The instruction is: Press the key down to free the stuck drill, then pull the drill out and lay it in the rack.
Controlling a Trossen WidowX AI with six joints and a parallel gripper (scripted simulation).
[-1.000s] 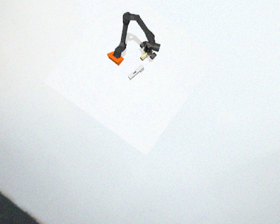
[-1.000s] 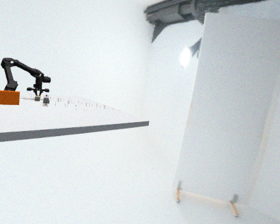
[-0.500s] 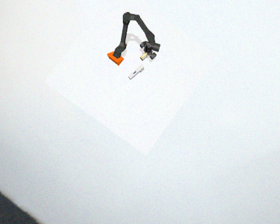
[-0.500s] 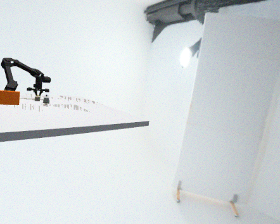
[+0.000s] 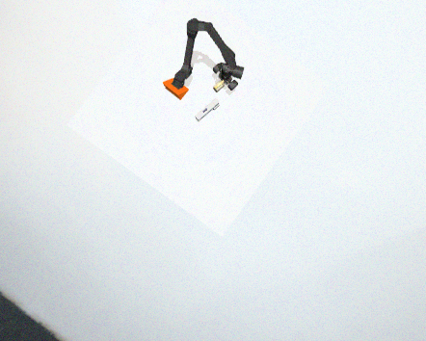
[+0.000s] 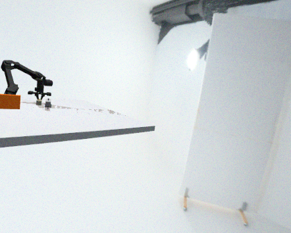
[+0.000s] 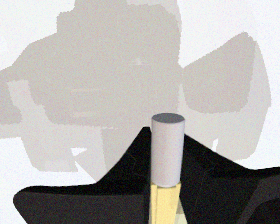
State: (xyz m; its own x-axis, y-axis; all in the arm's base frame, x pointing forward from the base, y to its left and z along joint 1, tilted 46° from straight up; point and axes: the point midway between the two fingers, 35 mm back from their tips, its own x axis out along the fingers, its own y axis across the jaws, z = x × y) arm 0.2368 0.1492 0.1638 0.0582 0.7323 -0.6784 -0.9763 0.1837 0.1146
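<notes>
Right now my gripper tip is 40 mm to the left of the drill, 40 mm below it and 10 mm past it. From my gripper tip the other things lie so: key: 260 mm to the right, 40 mm above, 20 mm ahead; rack: 50 mm to the right, 10 mm behind, 10 mm above; grey block: 230 mm to the right, 30 mm above, 20 mm ahead.
</notes>
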